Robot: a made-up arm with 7 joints. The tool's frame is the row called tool.
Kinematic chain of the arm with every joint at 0, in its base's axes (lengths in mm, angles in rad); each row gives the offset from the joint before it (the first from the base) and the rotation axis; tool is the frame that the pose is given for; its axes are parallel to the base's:
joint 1: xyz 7 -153 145 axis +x
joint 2: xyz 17 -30 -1 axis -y
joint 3: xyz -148 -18 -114 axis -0.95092 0.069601 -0.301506
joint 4: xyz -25 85 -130 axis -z
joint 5: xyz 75 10 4 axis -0.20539 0.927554 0.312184
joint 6: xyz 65 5 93 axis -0.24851 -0.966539 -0.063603
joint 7: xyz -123 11 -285 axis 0.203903 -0.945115 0.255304
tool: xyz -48 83 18
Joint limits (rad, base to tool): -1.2..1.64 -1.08..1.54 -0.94..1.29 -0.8..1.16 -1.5..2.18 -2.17..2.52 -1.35..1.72
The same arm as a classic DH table. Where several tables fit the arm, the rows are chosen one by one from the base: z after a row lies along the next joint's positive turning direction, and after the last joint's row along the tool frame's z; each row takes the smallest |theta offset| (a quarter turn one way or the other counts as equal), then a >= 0, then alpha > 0; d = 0 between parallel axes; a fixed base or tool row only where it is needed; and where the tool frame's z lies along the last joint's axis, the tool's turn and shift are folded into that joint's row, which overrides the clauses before.
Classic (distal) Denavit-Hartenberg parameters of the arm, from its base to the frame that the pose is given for. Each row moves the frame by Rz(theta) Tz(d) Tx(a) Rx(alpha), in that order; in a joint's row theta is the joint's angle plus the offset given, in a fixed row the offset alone. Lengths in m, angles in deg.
base (fixed): theta_offset -90  d 0.145  a 0.153  alpha -90
joint 1: theta_offset 90  d 0.024  a 0.001  alpha 90
joint 2: theta_offset 17.59  d 0.0602  a 0.0639  alpha 93.99
joint 3: theta_offset -88.74  d 0.2086  a 0.0829  alpha -72.45
joint 4: theta_offset 73.33  d 0.114  a 0.0754  alpha 108.19
joint 5: theta_offset -64.29  d -0.0186  a 0.1102  alpha 149.92
joint 6: theta_offset 66.53  d 0.4207  a -0.1593  alpha 32.16
joint 7: theta_offset 57.07  d -0.5902  a 0.0294  alpha 75.21
tool (fixed): theta_offset 167.83  d 0.0421  a 0  alpha 0
Joint limits (deg, base to tool): -68.75..93.97 -61.88..88.24 -53.86..73.91 -45.84..66.46 -85.94..124.9 -124.33..144.39 -77.35..98.55

